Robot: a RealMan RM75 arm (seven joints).
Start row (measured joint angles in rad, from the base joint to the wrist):
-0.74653, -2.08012, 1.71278, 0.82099, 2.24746, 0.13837, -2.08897
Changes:
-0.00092, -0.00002, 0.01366, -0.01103, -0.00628, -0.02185, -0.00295
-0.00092, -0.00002, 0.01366, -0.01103, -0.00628, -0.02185, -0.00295
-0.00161, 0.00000, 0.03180, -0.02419, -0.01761, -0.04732, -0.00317
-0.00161, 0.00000, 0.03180, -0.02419, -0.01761, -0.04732, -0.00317
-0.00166, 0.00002, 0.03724, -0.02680, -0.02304, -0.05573, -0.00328
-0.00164, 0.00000, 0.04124, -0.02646, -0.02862, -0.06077, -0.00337
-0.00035, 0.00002, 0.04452, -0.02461, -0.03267, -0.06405, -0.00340
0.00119, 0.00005, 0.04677, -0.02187, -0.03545, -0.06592, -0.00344
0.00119, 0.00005, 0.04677, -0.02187, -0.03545, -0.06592, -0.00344
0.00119, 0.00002, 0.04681, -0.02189, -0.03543, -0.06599, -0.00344
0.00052, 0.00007, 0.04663, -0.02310, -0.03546, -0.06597, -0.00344
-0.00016, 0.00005, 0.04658, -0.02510, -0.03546, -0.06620, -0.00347
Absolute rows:
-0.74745, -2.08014, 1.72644, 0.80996, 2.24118, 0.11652, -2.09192
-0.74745, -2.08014, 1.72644, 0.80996, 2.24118, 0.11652, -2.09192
-0.74814, -2.08012, 1.74458, 0.79680, 2.22985, 0.09105, -2.09214
-0.74814, -2.08012, 1.74458, 0.79680, 2.22985, 0.09105, -2.09214
-0.74819, -2.08010, 1.75002, 0.79419, 2.22442, 0.08264, -2.09225
-0.74817, -2.08012, 1.75402, 0.79453, 2.21884, 0.07760, -2.09234
-0.74688, -2.08010, 1.75730, 0.79638, 2.21479, 0.07432, -2.09237
-0.74534, -2.08007, 1.75955, 0.79912, 2.21201, 0.07245, -2.09241
-0.74534, -2.08007, 1.75955, 0.79912, 2.21201, 0.07245, -2.09241
-0.74534, -2.08010, 1.75959, 0.79910, 2.21203, 0.07238, -2.09241
-0.74601, -2.08005, 1.75941, 0.79789, 2.21200, 0.07240, -2.09241
-0.74669, -2.08007, 1.75936, 0.79589, 2.21200, 0.07217, -2.09244

